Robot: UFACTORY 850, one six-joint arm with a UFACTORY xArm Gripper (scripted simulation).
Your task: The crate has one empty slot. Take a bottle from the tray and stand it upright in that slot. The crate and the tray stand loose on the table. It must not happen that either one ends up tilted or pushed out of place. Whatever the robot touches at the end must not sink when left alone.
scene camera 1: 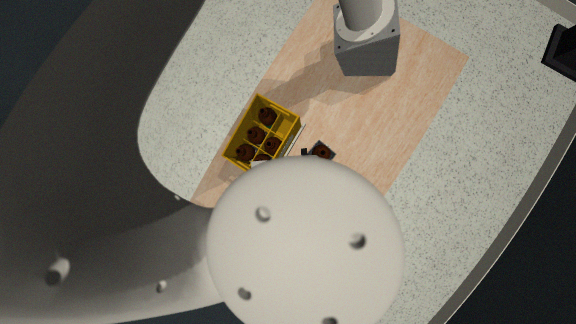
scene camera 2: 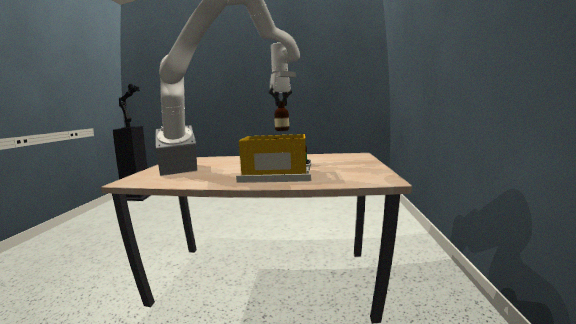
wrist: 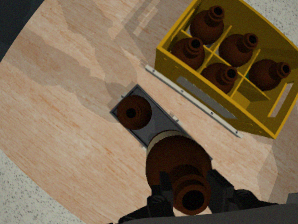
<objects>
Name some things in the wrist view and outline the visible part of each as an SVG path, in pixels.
The gripper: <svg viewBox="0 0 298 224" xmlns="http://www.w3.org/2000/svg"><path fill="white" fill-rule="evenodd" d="M298 204L278 204L260 201L249 190L235 190L234 186L216 169L209 169L206 173L206 180L211 187L208 207L212 214L175 216L173 212L173 188L169 174L166 171L159 171L159 185L151 185L151 196L147 197L147 205L121 217L116 224L298 224Z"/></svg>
A dark tray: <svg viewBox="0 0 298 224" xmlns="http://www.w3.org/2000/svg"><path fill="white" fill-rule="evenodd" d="M120 101L109 113L121 124L117 118L117 107L121 102ZM122 99L130 95L139 95L144 97L151 105L152 117L144 128L130 130L123 126L146 149L150 140L164 130L178 130L194 140L138 84Z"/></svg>
</objects>
